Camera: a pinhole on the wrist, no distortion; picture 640 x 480 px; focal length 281.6 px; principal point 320.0 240.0 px. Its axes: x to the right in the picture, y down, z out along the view. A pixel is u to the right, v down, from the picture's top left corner.
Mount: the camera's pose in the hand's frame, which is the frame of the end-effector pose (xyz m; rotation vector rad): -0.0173 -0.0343 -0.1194 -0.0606 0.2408 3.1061
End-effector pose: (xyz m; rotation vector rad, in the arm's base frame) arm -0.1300 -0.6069 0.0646 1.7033 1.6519 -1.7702
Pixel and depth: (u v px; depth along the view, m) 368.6 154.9 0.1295
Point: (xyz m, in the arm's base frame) -0.0982 -0.6401 0.0842
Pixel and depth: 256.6 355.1 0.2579
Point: -0.3031 -0.6732 0.0561
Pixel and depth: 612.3 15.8 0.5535
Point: 0.2422 -1.3638 0.1627
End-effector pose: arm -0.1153 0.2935 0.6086 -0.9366 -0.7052 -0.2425
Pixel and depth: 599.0 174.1 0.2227
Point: -0.3097 0.3683 0.4457
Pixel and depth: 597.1 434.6 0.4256
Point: -0.7291 0.3640 0.6017
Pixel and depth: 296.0 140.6 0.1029
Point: -0.1052 0.2839 0.5810
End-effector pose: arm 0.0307 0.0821 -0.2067 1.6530 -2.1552 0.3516
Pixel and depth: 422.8 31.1 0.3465
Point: -0.2304 0.2081 -0.4213
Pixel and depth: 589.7 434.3 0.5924
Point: 0.4073 0.3069 -0.9520
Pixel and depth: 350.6 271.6 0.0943
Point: 0.0704 0.1118 -0.2000
